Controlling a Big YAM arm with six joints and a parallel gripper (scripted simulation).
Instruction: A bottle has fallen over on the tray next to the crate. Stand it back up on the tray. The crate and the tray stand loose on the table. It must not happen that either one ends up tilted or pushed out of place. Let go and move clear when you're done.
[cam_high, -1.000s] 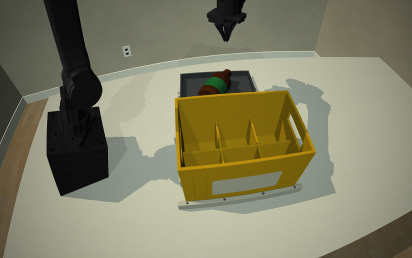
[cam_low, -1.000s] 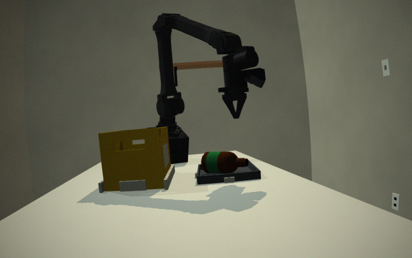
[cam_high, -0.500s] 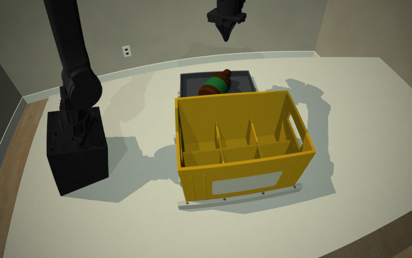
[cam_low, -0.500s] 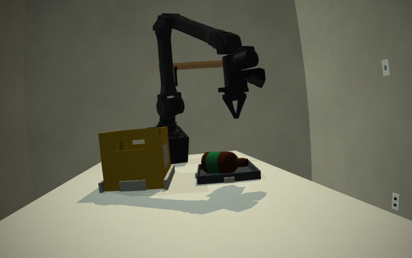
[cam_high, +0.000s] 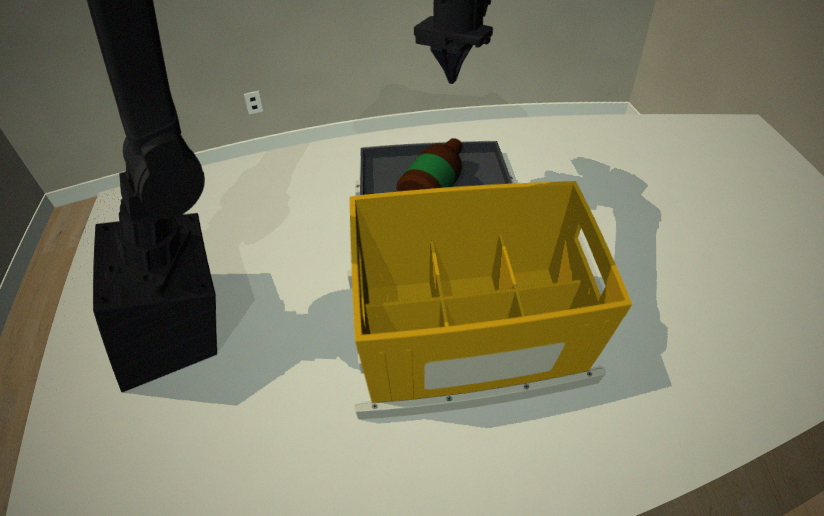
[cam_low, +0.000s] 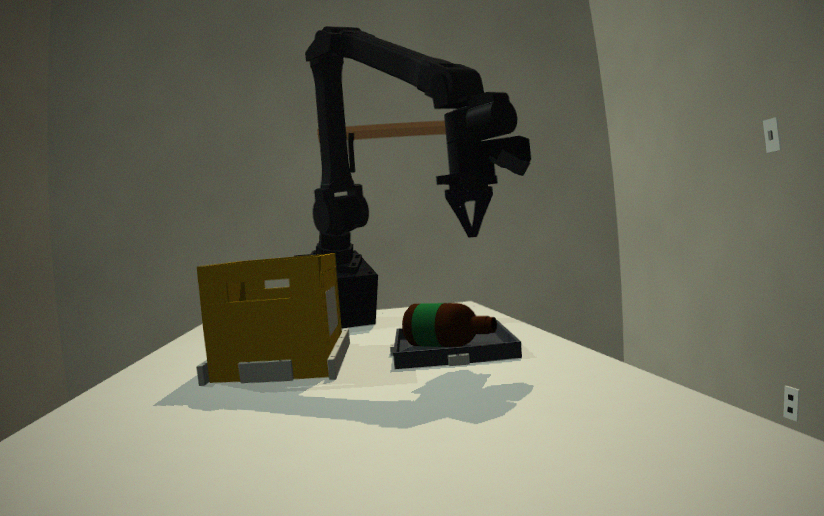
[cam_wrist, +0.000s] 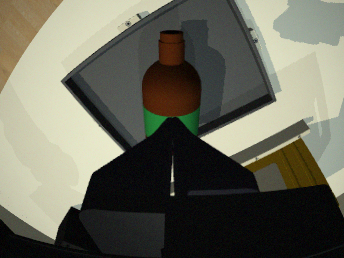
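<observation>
Now: the bottle 15 cm below my hand, 4 cm to the right of it and 2 cm behind it. From my hand the other things lie so: tray: 18 cm below, 5 cm to the right, 2 cm behind; yellow crate: 33 cm to the right, 11 cm below, 3 cm ahead.
</observation>
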